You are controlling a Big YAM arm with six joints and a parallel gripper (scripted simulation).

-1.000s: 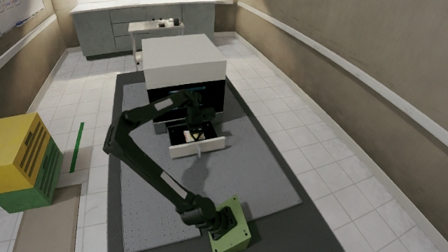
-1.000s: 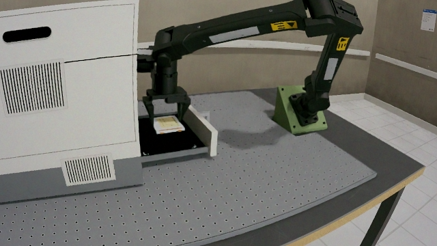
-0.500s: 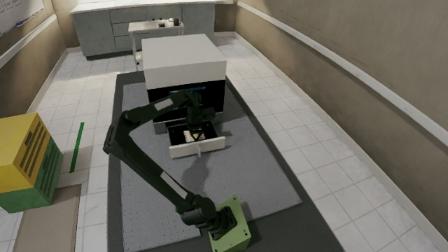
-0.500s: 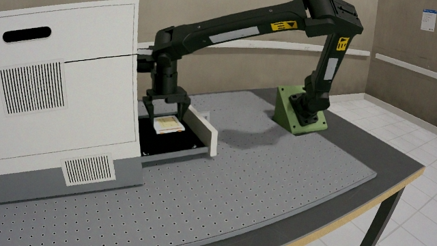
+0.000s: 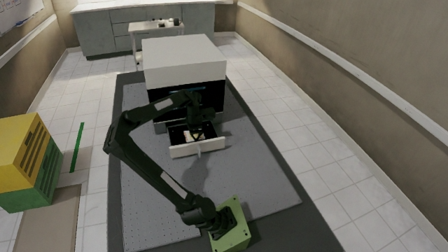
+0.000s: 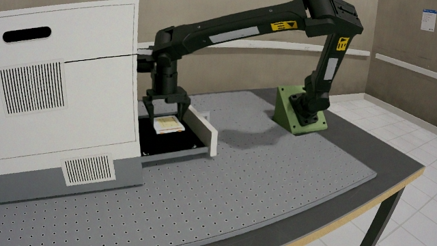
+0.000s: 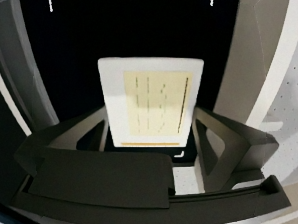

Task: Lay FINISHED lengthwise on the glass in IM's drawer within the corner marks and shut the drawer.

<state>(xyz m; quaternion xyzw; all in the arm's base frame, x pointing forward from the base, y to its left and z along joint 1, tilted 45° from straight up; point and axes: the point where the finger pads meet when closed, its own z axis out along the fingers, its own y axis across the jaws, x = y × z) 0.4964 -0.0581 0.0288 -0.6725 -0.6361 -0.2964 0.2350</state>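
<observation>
Right now the cassette is 10 mm to the left of my hand and 10 mm below it. Also, from my hand: imager drawer: 30 mm ahead, 10 mm below.
</observation>
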